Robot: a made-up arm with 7 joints. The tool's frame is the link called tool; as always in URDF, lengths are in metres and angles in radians. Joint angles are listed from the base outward.
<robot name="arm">
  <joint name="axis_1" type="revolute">
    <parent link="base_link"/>
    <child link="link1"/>
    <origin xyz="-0.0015 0.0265 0.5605" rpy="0 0 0"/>
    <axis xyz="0 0 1"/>
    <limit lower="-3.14" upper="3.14"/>
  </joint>
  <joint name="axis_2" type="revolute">
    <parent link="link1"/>
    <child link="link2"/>
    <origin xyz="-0.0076 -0.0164 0.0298" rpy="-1.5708 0 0"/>
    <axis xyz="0 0 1"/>
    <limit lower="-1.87" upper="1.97"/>
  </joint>
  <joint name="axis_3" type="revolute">
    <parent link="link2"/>
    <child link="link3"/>
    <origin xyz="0.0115 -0.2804 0.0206" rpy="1.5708 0 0"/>
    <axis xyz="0 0 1"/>
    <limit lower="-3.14" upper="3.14"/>
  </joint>
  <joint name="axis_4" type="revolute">
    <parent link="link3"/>
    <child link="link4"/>
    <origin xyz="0.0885 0.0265 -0.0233" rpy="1.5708 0 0"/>
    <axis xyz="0 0 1"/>
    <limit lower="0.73" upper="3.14"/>
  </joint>
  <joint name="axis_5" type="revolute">
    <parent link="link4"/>
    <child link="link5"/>
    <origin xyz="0.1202 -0.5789 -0.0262" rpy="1.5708 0 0"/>
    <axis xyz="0 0 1"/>
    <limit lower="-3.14" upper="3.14"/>
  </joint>
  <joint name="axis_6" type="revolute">
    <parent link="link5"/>
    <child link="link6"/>
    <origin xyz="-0.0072 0.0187 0.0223" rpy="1.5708 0 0"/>
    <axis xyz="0 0 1"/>
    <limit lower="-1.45" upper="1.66"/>
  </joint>
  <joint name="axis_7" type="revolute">
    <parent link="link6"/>
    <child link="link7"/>
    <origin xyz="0.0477 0.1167 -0.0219" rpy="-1.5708 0 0"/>
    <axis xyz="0 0 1"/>
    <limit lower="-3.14" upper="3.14"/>
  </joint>
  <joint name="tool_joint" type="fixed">
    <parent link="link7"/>
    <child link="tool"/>
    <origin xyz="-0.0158 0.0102 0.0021" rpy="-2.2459 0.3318 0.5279"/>
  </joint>
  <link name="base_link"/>
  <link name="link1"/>
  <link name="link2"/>
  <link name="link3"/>
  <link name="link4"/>
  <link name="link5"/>
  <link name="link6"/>
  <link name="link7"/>
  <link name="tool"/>
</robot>
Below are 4 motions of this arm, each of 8 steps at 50 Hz.
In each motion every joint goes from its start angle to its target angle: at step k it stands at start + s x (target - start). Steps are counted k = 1, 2, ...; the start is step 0. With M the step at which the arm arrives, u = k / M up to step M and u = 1 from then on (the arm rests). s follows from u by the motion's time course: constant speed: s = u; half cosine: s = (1 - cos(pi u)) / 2; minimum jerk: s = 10 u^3 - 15 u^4 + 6 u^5.
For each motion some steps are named. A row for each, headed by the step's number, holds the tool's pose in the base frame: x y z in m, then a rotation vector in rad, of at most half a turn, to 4 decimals.
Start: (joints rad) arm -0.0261 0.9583 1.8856 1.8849 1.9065 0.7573 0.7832
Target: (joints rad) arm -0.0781 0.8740 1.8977 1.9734 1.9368 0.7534 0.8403
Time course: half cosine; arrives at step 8
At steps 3, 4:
3: 0.2969 0.6613 1.2153 0.8854 2.1359 -1.7158
4: 0.3020 0.6520 1.2262 0.9002 2.1445 -1.7092

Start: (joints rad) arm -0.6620 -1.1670 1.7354 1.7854 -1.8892 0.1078 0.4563
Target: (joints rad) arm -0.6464 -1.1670 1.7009 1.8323 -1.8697 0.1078 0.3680
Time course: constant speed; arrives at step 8
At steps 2, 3, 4, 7, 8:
2: -0.0280 0.9828 0.6505 0.7281 0.8028 -2.8620
3: -0.0324 0.9833 0.6553 0.7405 0.8052 -2.8507
4: -0.0369 0.9839 0.6601 0.7528 0.8076 -2.8395
7: -0.0505 0.9852 0.6744 0.7898 0.8149 -2.8056
8: -0.0551 0.9855 0.6792 0.8022 0.8173 -2.7942

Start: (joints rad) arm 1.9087 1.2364 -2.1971 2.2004 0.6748 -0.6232 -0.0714
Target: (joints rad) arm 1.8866 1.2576 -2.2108 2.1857 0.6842 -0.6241 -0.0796
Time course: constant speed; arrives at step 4
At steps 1, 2, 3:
1: 0.1855 0.7475 1.1698 -0.6709 1.8702 -1.7692
2: 0.1896 0.7469 1.1685 -0.6602 1.8735 -1.7759
3: 0.1938 0.7463 1.1671 -0.6495 1.8767 -1.7827

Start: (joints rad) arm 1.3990 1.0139 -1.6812 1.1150 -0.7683 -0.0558 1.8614
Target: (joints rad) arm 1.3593 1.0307 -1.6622 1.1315 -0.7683 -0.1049 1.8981
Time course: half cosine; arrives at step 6
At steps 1, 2, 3, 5, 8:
1: 0.8016 -0.0497 0.6477 0.4287 -2.0651 -0.1315
2: 0.8024 -0.0510 0.6461 0.4365 -2.0647 -0.1335
3: 0.8036 -0.0528 0.6438 0.4472 -2.0640 -0.1363
5: 0.8055 -0.0561 0.6396 0.4658 -2.0624 -0.1417
8: 0.8058 -0.0566 0.6390 0.4687 -2.0621 -0.1426

